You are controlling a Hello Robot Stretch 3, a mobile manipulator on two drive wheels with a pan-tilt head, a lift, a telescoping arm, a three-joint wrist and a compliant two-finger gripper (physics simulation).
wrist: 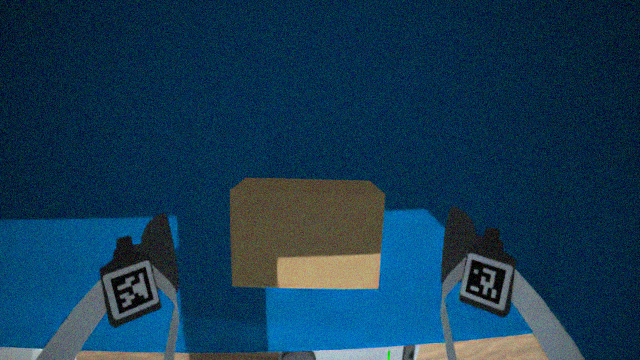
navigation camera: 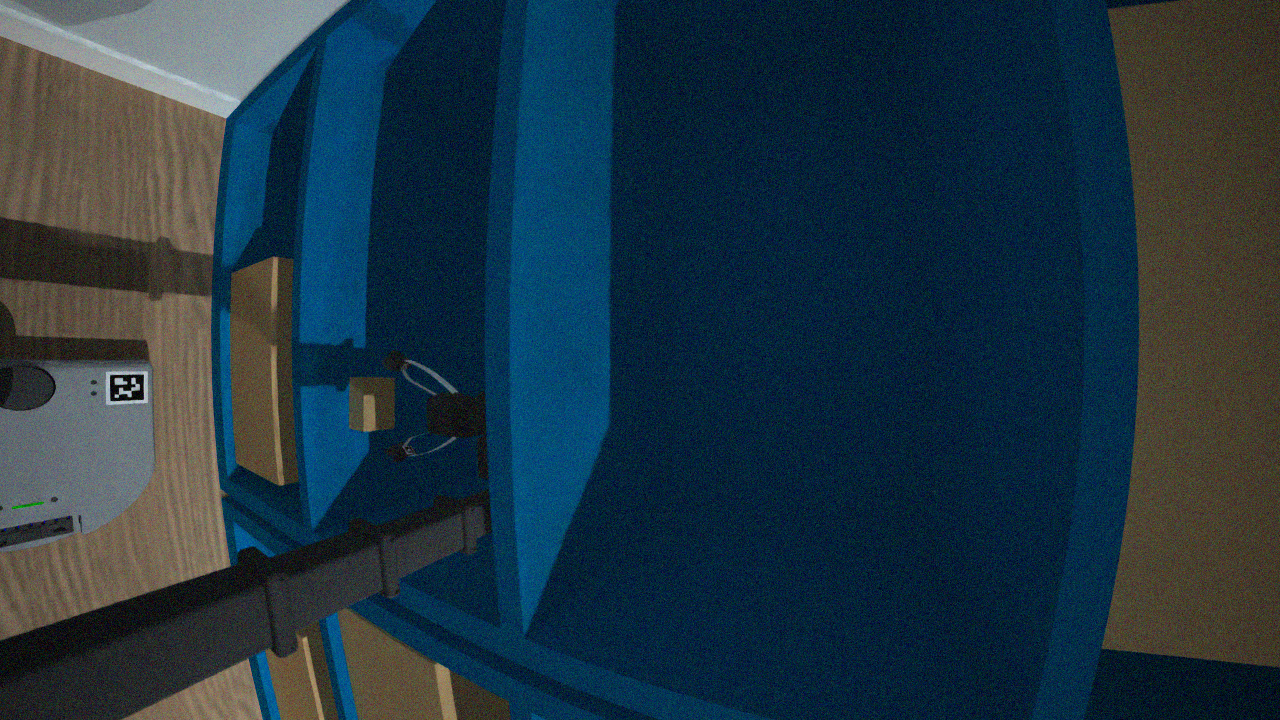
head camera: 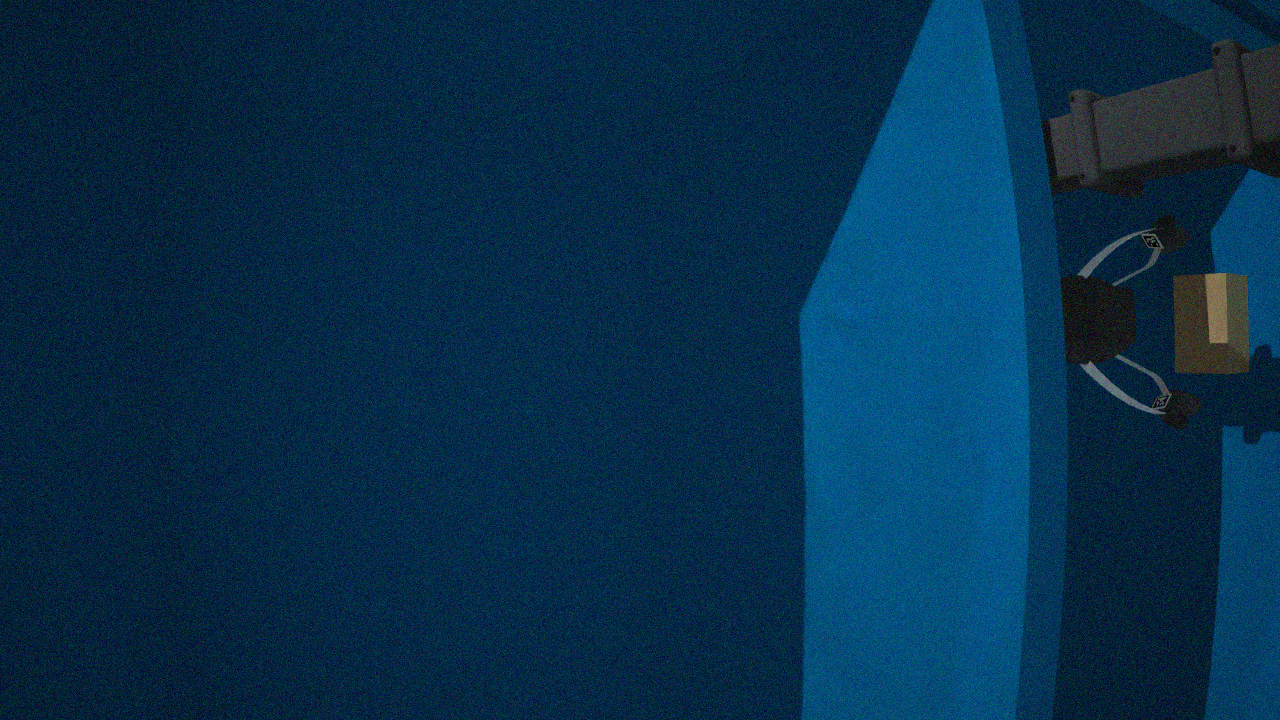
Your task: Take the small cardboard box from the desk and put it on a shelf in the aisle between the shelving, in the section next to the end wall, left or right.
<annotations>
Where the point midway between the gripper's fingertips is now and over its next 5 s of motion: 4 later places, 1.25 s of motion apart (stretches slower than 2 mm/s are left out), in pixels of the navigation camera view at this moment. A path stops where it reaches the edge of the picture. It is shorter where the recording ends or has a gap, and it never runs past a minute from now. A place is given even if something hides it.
My gripper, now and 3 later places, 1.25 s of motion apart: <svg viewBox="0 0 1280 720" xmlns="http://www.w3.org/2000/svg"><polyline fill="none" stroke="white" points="388,405 326,411 199,422 167,422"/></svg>
</annotations>
